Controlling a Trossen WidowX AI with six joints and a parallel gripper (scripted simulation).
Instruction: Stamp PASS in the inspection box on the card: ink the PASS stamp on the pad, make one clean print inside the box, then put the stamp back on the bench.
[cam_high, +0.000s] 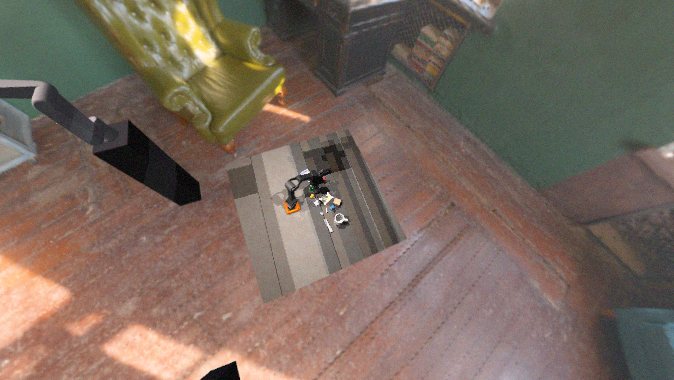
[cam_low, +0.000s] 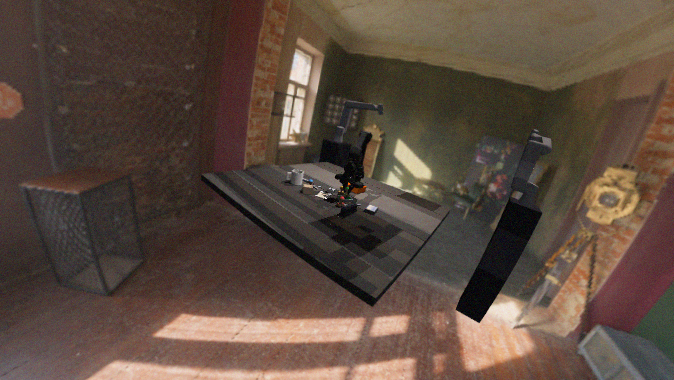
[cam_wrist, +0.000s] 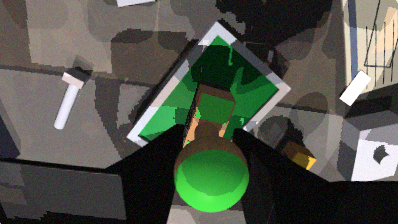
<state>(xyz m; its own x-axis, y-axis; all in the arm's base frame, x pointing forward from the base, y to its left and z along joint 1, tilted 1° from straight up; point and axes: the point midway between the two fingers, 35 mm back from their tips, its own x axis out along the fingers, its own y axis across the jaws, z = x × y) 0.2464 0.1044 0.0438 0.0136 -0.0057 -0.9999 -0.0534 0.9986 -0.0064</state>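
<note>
My gripper tip is 40 mm above the green ink pad. Also, from my gripper tip: cream card (110 mm to the right, 80 mm ahead, 50 mm below).
</note>
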